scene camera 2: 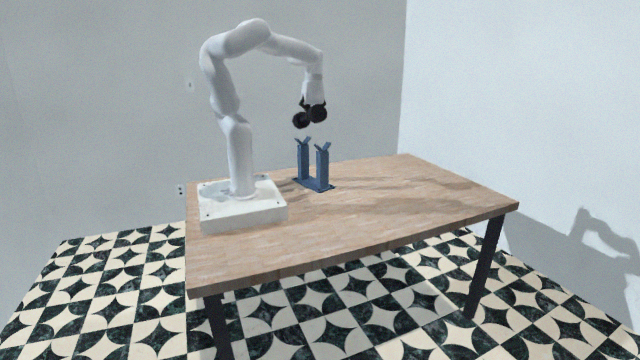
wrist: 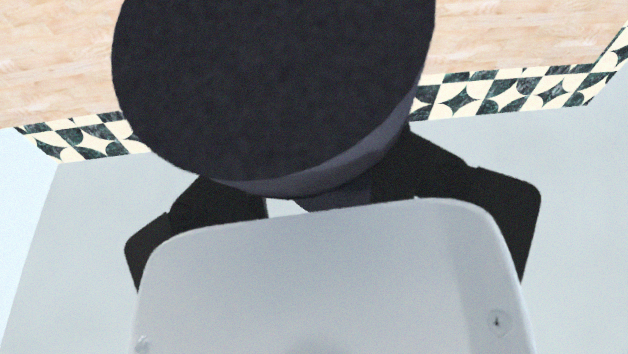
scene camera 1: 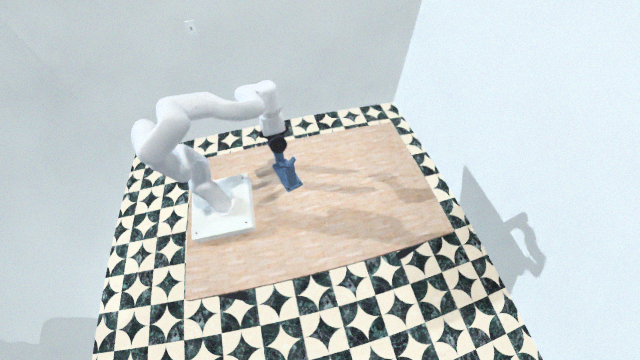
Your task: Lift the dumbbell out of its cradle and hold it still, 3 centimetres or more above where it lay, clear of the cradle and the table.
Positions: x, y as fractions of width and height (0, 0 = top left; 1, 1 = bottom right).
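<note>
What I can see is a black dumbbell (wrist: 0.46, 0.30), and I can see a blue cradle (scene camera 2: 0.50, 0.51) too.
</note>
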